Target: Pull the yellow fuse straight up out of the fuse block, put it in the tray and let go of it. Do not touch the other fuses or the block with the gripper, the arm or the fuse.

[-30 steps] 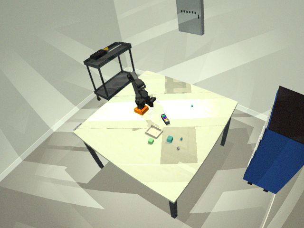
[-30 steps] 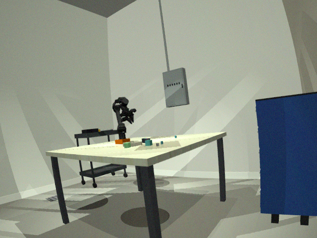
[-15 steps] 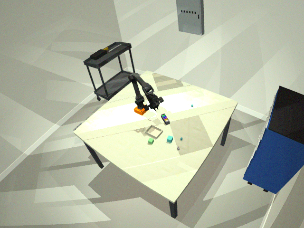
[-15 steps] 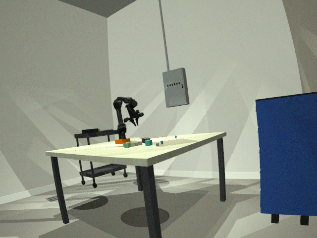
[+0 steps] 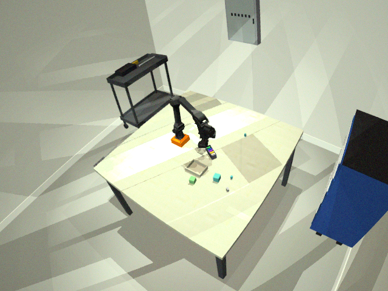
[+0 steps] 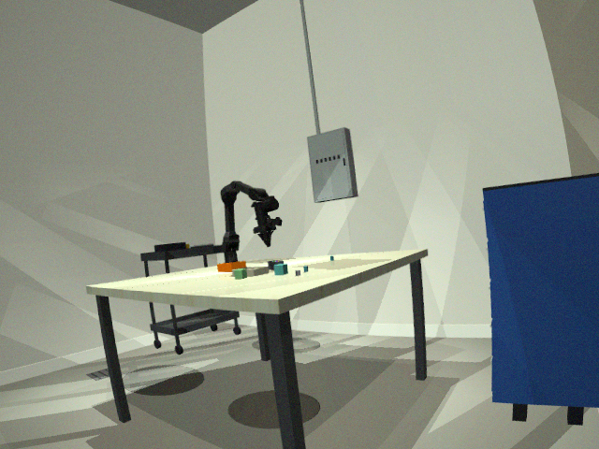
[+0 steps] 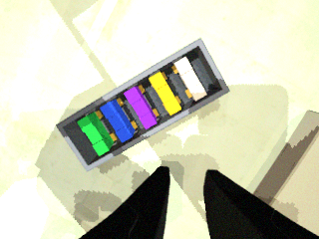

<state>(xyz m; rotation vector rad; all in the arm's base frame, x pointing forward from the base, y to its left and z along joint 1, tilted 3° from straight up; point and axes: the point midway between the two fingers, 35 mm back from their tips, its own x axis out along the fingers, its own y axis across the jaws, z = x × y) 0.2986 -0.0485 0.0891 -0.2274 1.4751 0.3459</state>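
Right now the yellow fuse is 2 cm ahead of my gripper tip, 2 cm to the left of it and 9 cm below it. Also, from my gripper tip: blue fuse 1 cm behind, 4 cm to the left, 9 cm below; then purple fuse 3 cm to the left, 9 cm below; then white fuse 4 cm ahead, 1 cm to the left, 9 cm below.
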